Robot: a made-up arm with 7 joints.
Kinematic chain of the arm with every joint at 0, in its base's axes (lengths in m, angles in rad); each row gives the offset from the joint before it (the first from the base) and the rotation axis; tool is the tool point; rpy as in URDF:
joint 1: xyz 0 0 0 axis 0.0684 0.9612 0.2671
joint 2: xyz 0 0.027 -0.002 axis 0.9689 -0.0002 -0.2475
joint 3: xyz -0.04 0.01 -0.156 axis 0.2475 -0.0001 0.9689
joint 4: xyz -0.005 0 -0.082 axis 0.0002 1 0
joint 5: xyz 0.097 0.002 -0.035 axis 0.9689 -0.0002 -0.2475
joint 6: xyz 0.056 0 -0.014 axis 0.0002 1 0
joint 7: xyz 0.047 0 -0.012 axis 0.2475 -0.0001 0.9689
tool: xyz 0 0 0 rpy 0 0.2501 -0.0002
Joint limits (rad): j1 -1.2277..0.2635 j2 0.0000..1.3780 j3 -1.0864..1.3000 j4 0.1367..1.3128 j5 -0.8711..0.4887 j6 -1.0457..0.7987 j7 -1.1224..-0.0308
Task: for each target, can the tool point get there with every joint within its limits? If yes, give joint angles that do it. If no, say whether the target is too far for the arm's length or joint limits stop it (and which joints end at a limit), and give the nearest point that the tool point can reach.
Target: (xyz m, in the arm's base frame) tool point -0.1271 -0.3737 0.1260
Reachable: no: joint limits stop it (at a limit: joint 1, joint 2, joint 3, joint 4, joint 6) | nearest point 0.1918 -0.2030 -0.0869 | short by 0.420 m
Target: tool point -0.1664 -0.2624 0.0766
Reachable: no: joint limits stop it (at a limit: joint 1, joint 2, joint 3, joint 4, joint 5, joint 6) | nearest point -0.0377 -0.1463 -0.2536 | short by 0.373 m
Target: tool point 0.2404 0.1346 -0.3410
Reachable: yes | joints -0.5220 0.4981 -0.5695 0.9145 -0.5199 -0.3087 -0.5859
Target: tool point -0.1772 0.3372 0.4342
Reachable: no: too far | nearest point 0.0059 0.3212 0.1863 | short by 0.309 m
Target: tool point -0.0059 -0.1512 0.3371
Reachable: no: joint limits stop it (at a limit: joint 1, joint 2, joint 4, joint 6) | nearest point 0.1456 0.2225 0.2037 | short by 0.425 m
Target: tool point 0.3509 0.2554 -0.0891
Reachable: yes | joints -1.0144 0.6767 0.4912 0.9497 0.2885 -0.6190 -0.2175
